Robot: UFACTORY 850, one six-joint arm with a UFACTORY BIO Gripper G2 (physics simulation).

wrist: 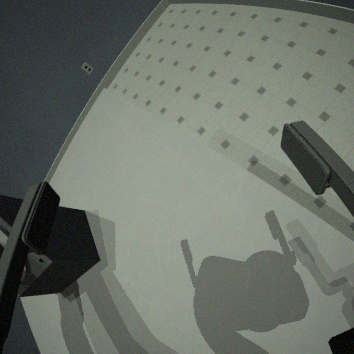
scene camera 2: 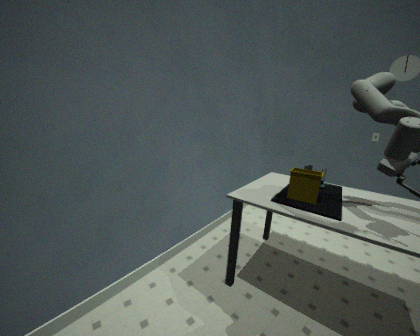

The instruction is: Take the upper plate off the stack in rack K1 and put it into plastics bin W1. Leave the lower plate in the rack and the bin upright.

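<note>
A yellow bin (scene camera 2: pixel 305 187), which looks like W1, stands upright on a black mat (scene camera 2: pixel 330 206) near the left end of the table in the scene view. Its inside is hidden. Small grey and dark parts show behind it, too small and too covered to identify. Rack K1 and its two plates cannot be made out in either view. My gripper (wrist: pixel 174 187) is open with its fingers wide apart and nothing between them. In the scene view it is partly cut off at the right edge, above the table and well to the right of the bin.
The white table (scene camera 2: pixel 252 191) (wrist: pixel 150 175) carries shadows of the arm and gripper. A dark block (wrist: pixel 75 245) stands at the table's edge behind the left finger in the wrist view. A black corner (wrist: pixel 345 344) shows at the lower right. A wall is behind the table.
</note>
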